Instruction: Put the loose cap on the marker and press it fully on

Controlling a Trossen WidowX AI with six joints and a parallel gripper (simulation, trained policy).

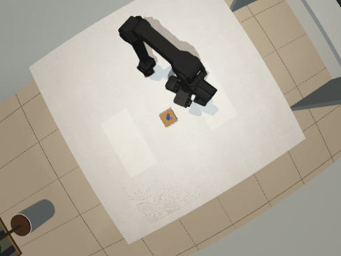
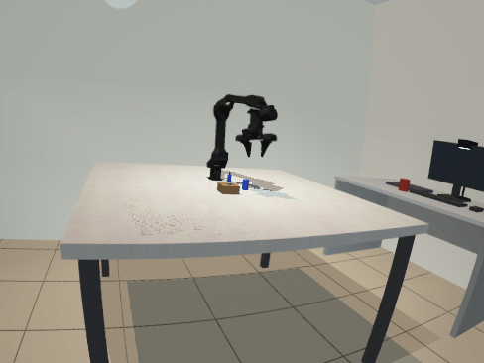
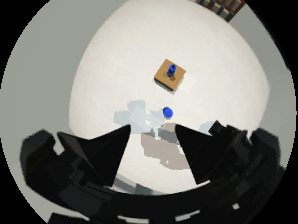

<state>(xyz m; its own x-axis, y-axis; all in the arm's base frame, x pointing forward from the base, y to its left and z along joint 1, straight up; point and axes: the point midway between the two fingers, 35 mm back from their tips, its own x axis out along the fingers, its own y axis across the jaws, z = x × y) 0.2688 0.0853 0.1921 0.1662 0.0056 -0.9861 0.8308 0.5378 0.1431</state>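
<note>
The blue cap is 13 cm below my gripper tip, 3 cm behind it and 2 cm to the right of it. Round my gripper tip: brown holder block (14 cm below, 12 cm to the right, 3 cm ahead).
</note>
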